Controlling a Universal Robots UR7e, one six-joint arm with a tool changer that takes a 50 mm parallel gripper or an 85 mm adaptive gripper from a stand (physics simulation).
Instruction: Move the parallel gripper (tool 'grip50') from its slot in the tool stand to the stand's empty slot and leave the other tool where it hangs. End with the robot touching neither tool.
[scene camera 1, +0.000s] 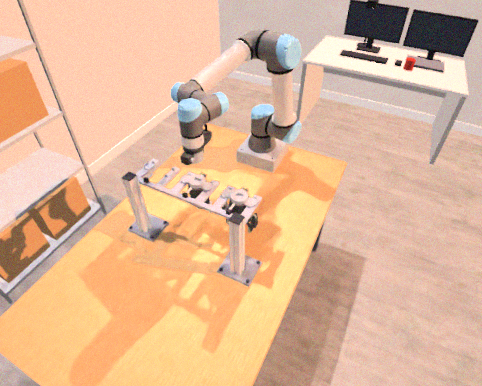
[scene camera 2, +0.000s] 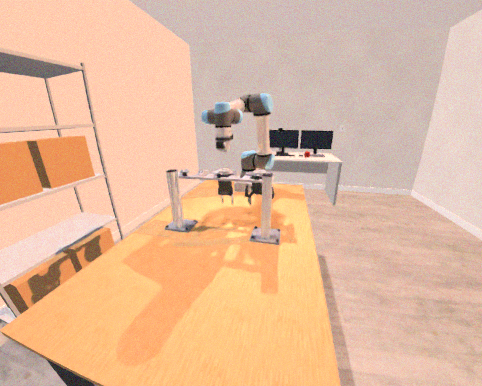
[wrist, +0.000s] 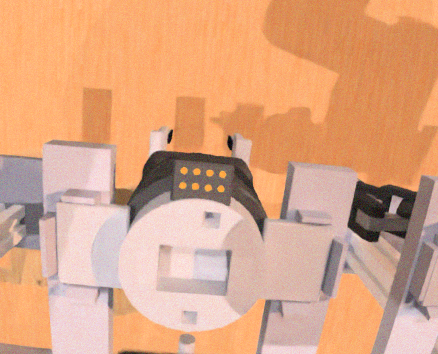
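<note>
Scene camera 1 gives you an adaptive gripper (scene camera 1: 240, 197), and on the wrist view there's a tool stand (wrist: 392, 268).
</note>
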